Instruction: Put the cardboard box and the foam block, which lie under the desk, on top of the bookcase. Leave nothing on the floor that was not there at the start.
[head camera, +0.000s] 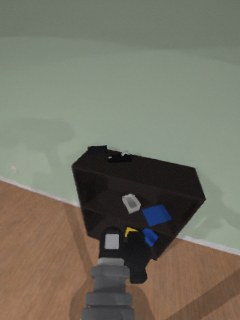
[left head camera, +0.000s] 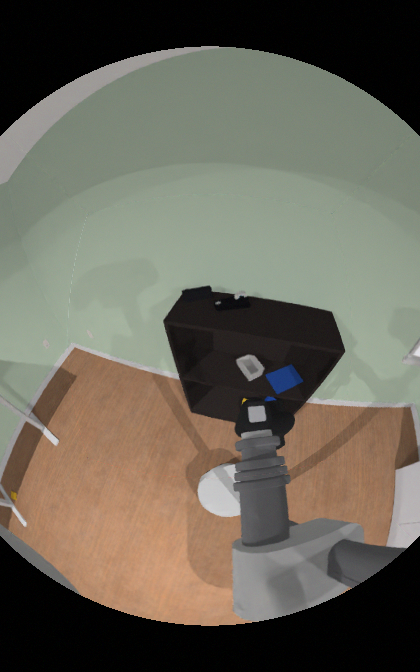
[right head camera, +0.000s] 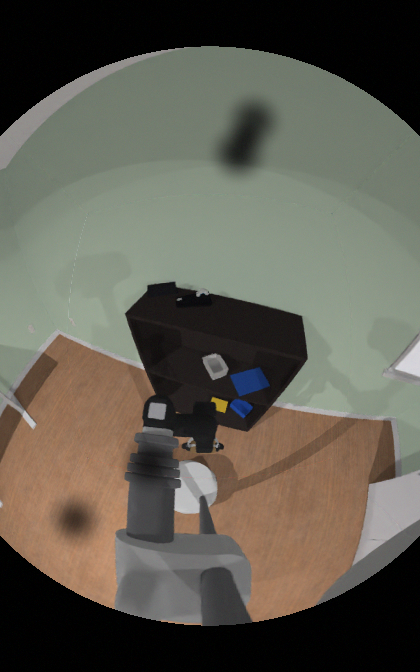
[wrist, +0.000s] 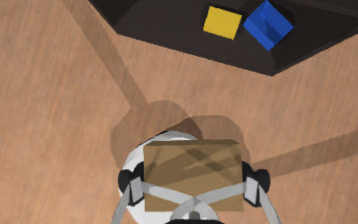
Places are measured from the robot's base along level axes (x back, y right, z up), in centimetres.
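Pixels of known places: gripper, fingertip midpoint: (wrist: 192, 174).
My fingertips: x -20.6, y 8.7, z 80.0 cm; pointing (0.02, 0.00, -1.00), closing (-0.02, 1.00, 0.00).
Behind a point stands the place of what it marks.
My gripper (right head camera: 203, 446) (wrist: 192, 174) @[x -20.6, y 8.7, z 80.0 cm] is shut on the cardboard box (wrist: 194, 162) @[x -22.9, y 8.8, z 84.4 cm], a brown block held by its two sides in the wrist view. The arm and wrist hide the box in the head views. The gripper is in front of the dark bookcase (head camera: 155, 169) @[x -69.7, y 26.5, z 103.2 cm] (left head camera: 285, 320) (right head camera: 250, 325) (wrist: 165, 36) @[x -64.0, y -2.8, z 7.2 cm], off its front edge and apart from it. A small yellow thing (left head camera: 13, 496) lies on the floor by white legs at the far left; it is too small to tell whether it is the foam block.
A black item (left head camera: 197, 293) (right head camera: 162, 288) and a black-and-white one (left head camera: 232, 303) (right head camera: 194, 300) stand on the bookcase top, towards the left. Its shelves hold a grey bin (right head camera: 215, 367), a blue item (right head camera: 250, 381), a yellow block (wrist: 222, 23) @[x -67.4, y 22.3, z 11.7 cm] and a blue box (wrist: 268, 26) @[x -67.4, y 43.0, z 7.4 cm]. White legs (left head camera: 45, 432) stand left.
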